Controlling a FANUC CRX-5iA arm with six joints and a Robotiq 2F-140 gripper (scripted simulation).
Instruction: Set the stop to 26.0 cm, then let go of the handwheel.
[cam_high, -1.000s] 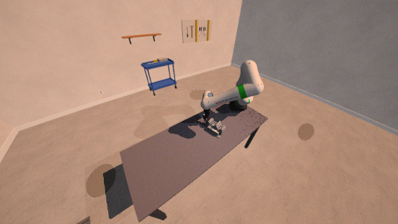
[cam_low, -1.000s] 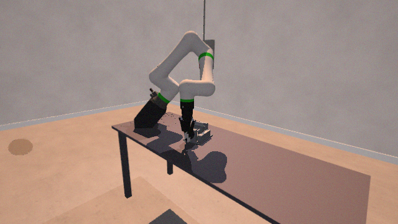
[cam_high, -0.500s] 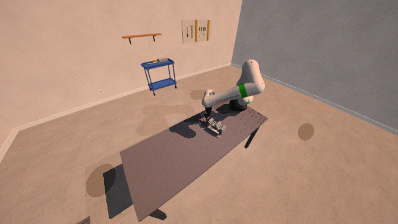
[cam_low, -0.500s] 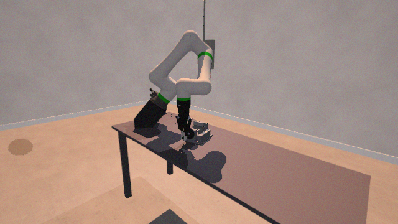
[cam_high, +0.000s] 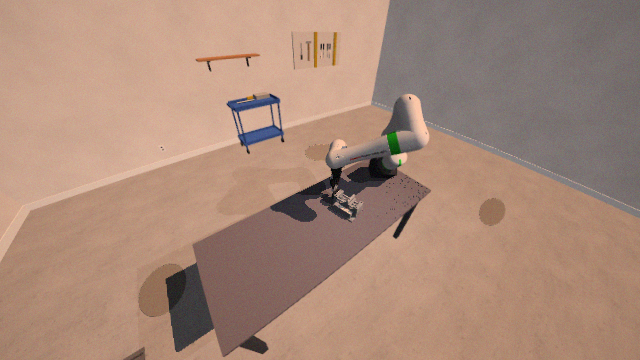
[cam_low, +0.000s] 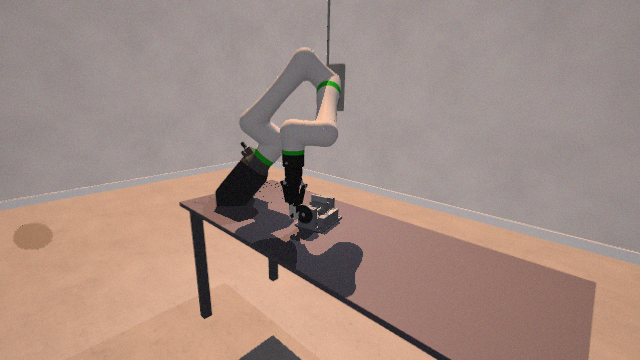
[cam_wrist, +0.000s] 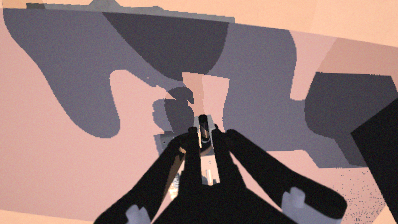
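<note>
Now: hand 2 cm to the right of the handwheel and 2 cm above it. Round my hand: grey stop fixture: 1 cm behind, 17 cm to the left.
</note>
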